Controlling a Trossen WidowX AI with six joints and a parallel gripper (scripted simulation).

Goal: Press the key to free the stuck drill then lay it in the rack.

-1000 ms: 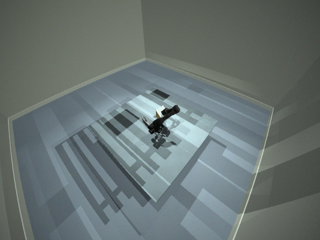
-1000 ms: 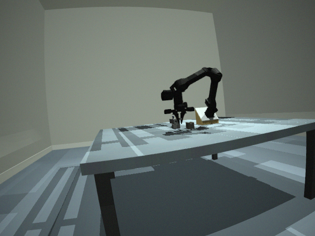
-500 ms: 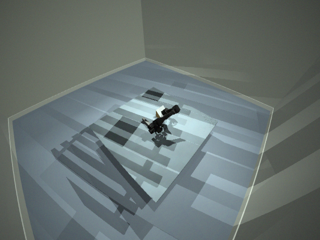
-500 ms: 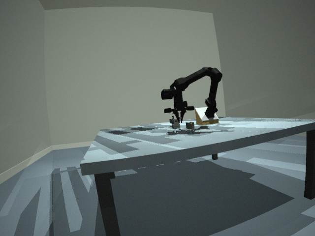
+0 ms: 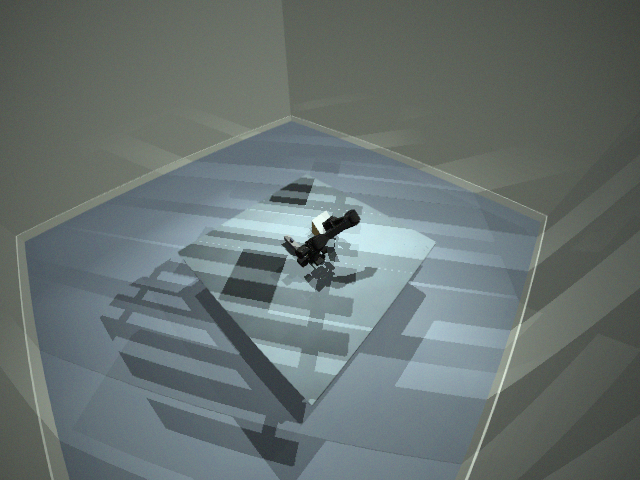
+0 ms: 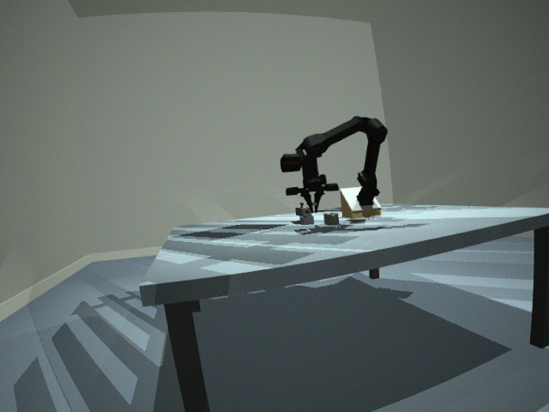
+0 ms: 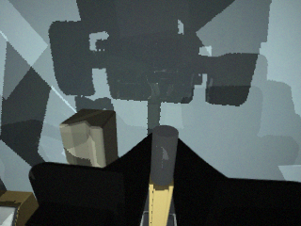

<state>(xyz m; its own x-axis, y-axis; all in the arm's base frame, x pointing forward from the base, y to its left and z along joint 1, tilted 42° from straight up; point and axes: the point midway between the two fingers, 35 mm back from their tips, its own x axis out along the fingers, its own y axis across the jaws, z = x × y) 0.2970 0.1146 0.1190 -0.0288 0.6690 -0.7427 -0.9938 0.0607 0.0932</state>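
My gripper tip is 40 mm to the left of the drill and 30 mm below it. Also, from my gripper tip: rack 70 mm behind, 30 mm to the right, 30 mm below.
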